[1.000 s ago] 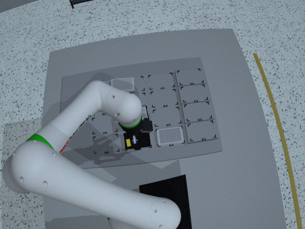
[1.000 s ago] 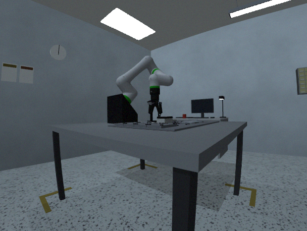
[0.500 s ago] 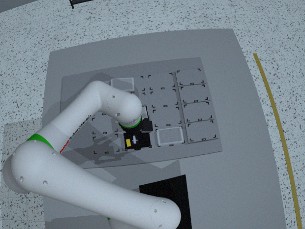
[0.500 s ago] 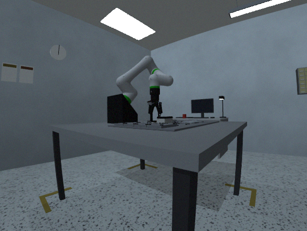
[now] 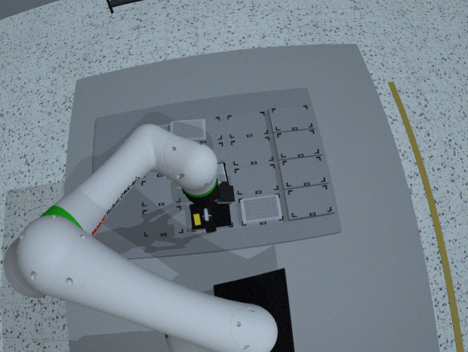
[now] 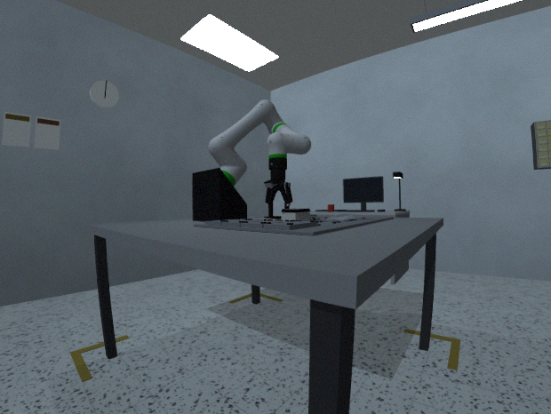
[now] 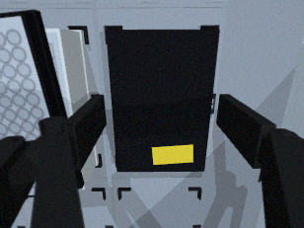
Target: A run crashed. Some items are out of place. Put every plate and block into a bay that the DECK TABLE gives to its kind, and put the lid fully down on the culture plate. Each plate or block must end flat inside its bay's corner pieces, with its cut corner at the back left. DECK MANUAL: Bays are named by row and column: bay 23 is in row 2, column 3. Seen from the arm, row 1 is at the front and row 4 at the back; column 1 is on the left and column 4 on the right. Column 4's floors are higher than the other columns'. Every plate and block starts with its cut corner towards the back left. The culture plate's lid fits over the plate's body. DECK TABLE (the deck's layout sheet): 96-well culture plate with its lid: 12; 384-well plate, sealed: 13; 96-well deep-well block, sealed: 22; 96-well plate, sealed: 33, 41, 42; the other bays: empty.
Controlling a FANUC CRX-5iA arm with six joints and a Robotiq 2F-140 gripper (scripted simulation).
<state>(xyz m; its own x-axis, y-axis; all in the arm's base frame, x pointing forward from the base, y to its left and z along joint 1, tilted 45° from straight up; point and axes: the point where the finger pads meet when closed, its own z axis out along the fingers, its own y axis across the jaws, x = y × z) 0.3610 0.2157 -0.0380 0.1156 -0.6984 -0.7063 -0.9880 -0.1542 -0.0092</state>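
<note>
My gripper is now 20 mm above the black lid. Also, from my hand: culture plate: 30 mm below; deep-well block: 110 mm ahead, 20 mm below, 10 mm to the left; dark-sided plate: 110 mm ahead, 10 mm to the left, 10 mm above.
</note>
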